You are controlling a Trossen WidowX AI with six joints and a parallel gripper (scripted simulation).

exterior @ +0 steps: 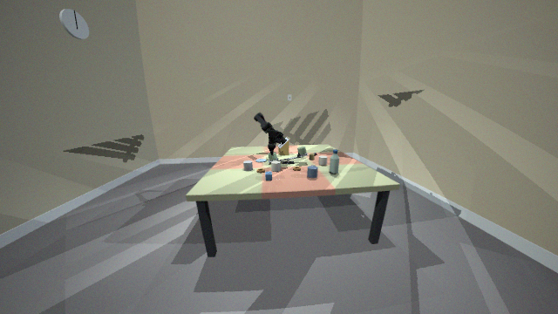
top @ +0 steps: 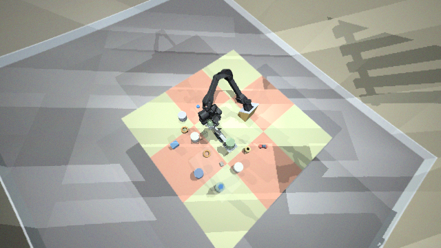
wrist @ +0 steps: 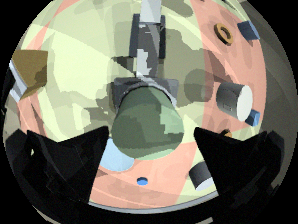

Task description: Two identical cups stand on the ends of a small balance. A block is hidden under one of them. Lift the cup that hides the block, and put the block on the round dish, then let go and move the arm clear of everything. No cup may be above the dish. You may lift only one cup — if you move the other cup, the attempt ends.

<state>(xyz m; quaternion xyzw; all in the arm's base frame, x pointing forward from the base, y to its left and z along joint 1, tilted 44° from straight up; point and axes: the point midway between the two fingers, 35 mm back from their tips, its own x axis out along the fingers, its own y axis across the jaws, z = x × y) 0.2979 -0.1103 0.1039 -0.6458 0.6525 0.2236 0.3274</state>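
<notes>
My gripper tip is 40 mm above the grey block. Round my gripper tip: blue cube: 340 mm ahead, 70 mm below, 60 mm to the right; grey cylinder: 190 mm to the right, 140 mm ahead, 50 mm below; pale blue round dish: 100 mm to the right, 90 mm behind, 80 mm below.
</notes>
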